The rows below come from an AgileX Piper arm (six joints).
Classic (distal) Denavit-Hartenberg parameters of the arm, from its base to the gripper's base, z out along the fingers. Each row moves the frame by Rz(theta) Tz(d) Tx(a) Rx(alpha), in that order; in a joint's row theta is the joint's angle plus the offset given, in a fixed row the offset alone. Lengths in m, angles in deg.
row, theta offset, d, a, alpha
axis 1, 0.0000, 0.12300, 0.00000, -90.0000
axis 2, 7.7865, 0.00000, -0.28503, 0.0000
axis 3, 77.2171, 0.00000, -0.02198, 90.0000
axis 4, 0.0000, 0.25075, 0.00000, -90.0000
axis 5, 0.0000, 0.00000, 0.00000, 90.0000
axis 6, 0.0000, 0.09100, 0.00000, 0.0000
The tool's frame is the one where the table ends.
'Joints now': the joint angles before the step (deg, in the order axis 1, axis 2, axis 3, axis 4, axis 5, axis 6). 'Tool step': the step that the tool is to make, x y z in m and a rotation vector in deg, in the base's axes. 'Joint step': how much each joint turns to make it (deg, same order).
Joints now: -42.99, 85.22, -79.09, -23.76, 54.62, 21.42
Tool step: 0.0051, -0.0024, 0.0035, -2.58, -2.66, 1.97
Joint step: -0.01, 0.00, 0.00, 0.13, -4.19, -0.40
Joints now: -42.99, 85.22, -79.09, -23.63, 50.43, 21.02
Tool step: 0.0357, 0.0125, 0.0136, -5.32, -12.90, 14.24
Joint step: 2.57, 0.00, 0.00, 12.48, -16.13, -10.80
